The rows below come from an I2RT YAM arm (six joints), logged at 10 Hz.
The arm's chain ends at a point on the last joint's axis. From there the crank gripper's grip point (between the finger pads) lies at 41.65 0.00 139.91 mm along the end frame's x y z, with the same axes.
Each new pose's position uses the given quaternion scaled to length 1; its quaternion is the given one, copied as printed.
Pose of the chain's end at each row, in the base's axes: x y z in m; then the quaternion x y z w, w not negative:
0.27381 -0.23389 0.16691 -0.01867 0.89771 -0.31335 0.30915
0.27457 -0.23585 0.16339 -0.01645 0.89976 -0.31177 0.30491
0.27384 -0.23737 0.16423 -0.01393 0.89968 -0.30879 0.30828
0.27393 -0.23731 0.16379 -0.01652 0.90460 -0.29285 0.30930
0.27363 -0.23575 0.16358 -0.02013 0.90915 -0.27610 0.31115
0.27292 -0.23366 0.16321 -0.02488 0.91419 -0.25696 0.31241
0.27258 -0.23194 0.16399 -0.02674 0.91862 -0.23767 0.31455
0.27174 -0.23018 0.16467 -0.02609 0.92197 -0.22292 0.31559
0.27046 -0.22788 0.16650 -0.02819 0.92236 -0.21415 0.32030
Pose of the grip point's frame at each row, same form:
0.31945 -0.32045 0.05859 -0.01867 0.89771 -0.31335 0.30915
0.31889 -0.32209 0.05427 -0.01645 0.89976 -0.31177 0.30491
0.31893 -0.32288 0.05485 -0.01393 0.89968 -0.30879 0.30828
0.31992 -0.31880 0.05174 -0.01652 0.90460 -0.29285 0.30930
0.32079 -0.31292 0.04899 -0.02013 0.90915 -0.27610 0.31115
0.32116 -0.30580 0.04583 -0.02488 0.91419 -0.25696 0.31241
0.32186 -0.29895 0.04403 -0.02674 0.91862 -0.23767 0.31455
0.32149 -0.29325 0.04278 -0.02609 0.92197 -0.22292 0.31559
0.32178 -0.28850 0.04402 -0.02819 0.92236 -0.21415 0.32030

